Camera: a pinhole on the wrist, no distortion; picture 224 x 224 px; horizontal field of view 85.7 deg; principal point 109.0 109.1 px. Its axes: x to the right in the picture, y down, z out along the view. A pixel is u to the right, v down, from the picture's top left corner.
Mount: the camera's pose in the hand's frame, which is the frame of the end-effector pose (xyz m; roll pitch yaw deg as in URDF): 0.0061 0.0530 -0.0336 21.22 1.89 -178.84
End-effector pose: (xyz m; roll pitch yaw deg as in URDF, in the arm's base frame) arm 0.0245 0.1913 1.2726 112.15 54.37 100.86
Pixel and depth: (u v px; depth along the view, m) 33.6 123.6 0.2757
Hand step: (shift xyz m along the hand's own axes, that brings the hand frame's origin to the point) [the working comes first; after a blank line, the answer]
In the camera's frame: -0.1722 0.0331 0.2757

0.1679 0.1252 0.2409
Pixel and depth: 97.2 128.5 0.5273
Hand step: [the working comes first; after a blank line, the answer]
In the camera's frame: -0.0515 0.0847 0.5273

0.0381 0.1655 0.4900
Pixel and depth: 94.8 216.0 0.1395
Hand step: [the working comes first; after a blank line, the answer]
In the camera's frame: -0.0164 0.1235 0.1395

0.0180 -0.0114 0.1416
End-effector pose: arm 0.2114 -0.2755 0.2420 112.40 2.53 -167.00
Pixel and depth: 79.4 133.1 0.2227
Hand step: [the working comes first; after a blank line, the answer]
In the camera's frame: -0.0546 0.0443 0.2227

0.0525 0.0933 0.1917
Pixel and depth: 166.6 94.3 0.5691
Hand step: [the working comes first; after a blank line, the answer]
In the camera's frame: 0.2715 -0.0698 0.5691

-0.2873 0.3181 0.4624
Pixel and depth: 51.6 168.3 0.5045
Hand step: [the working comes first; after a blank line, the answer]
In the camera's frame: -0.2398 0.2474 0.5045

0.2283 0.0095 0.5338
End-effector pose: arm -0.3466 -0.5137 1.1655 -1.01 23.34 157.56
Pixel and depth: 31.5 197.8 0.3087
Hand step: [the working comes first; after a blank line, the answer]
In the camera's frame: -0.1982 0.2268 0.3087

0.1939 -0.0429 0.3426
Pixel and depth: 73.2 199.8 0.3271
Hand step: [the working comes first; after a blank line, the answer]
In the camera's frame: -0.0970 0.2457 0.3271

0.0923 -0.0559 0.3632
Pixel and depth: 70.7 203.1 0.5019
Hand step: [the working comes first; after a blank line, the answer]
In the camera's frame: -0.1592 0.3908 0.5019

0.1488 -0.1267 0.5806
